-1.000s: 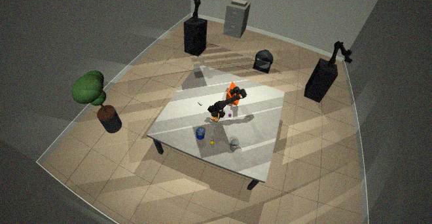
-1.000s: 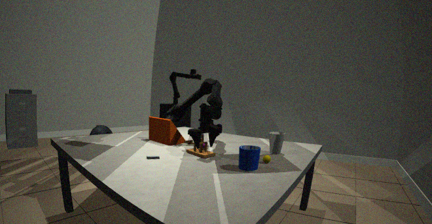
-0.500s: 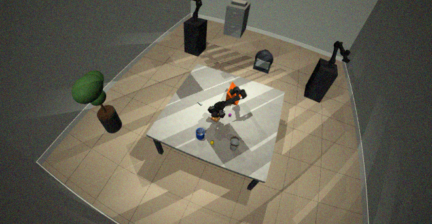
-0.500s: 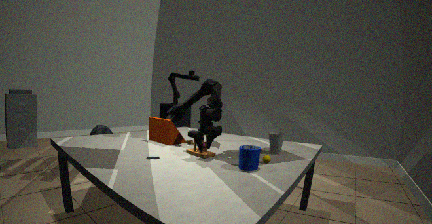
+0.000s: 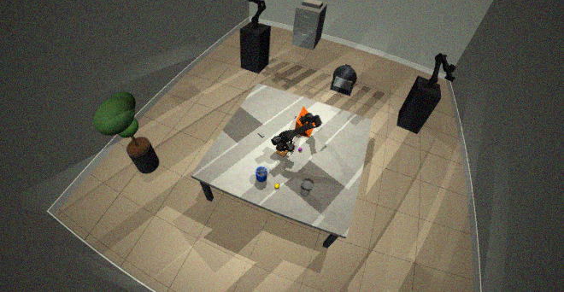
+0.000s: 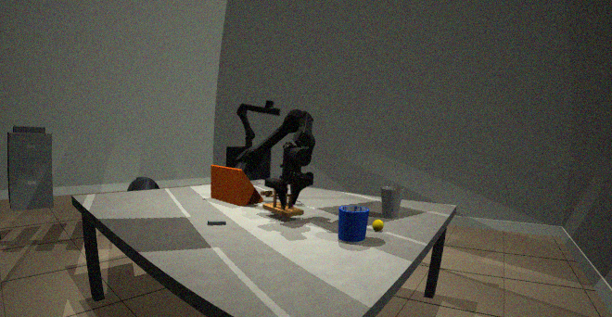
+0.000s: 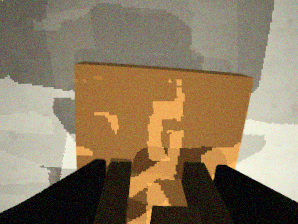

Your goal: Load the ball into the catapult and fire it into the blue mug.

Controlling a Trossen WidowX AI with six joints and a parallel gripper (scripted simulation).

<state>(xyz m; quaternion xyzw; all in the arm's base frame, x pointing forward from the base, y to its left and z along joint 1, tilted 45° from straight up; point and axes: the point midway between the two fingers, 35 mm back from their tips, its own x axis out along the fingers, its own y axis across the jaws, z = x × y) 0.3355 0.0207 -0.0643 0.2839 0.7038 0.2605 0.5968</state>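
The purple ball is 12 cm to the left of my gripper tip, 10 cm behind it and 4 cm below it. From my gripper tip the other things lie so: blue mug: 30 cm ahead, 4 cm to the right, 3 cm below; dark flat object: 25 cm to the right, 9 cm behind, 5 cm below; wooden catapult: 7 cm behind, 3 cm to the left, 2 cm above.
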